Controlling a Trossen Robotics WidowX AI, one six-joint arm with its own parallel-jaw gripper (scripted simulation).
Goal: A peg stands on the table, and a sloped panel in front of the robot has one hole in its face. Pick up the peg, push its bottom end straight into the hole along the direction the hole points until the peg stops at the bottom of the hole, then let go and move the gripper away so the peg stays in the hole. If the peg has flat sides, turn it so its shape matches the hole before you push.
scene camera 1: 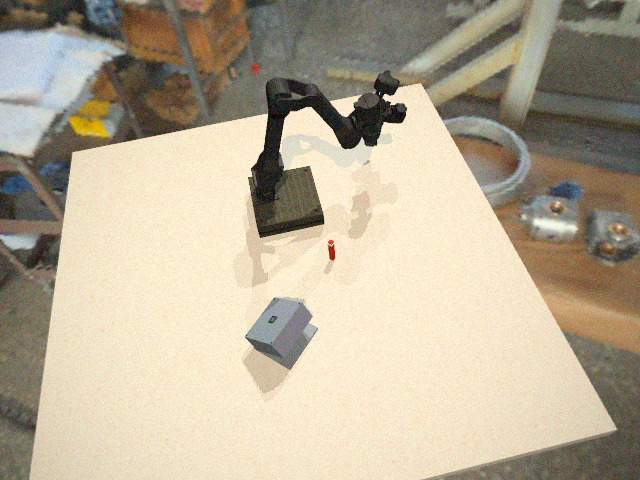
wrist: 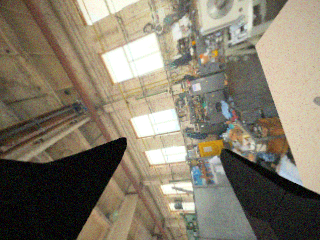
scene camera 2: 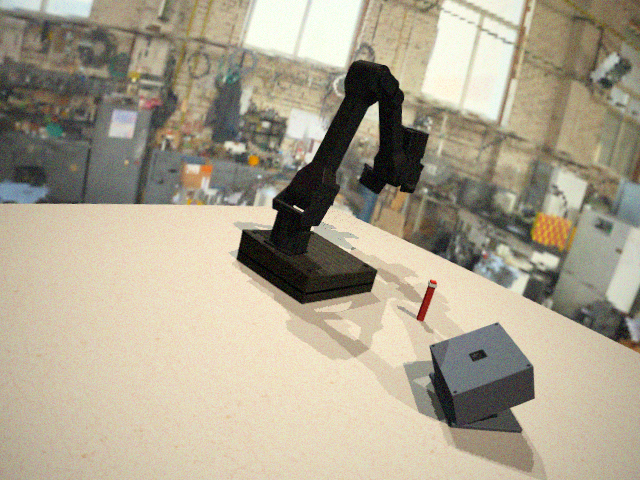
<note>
My gripper [scene camera 1: 382, 82] is open, with nothing in its grasp. Further things: a grey sloped panel [scene camera 2: 490, 385].
My gripper is seen too in the wrist view [wrist: 172, 147]. The grey sloped panel also shows in scene camera 1 [scene camera 1: 293, 318].
</note>
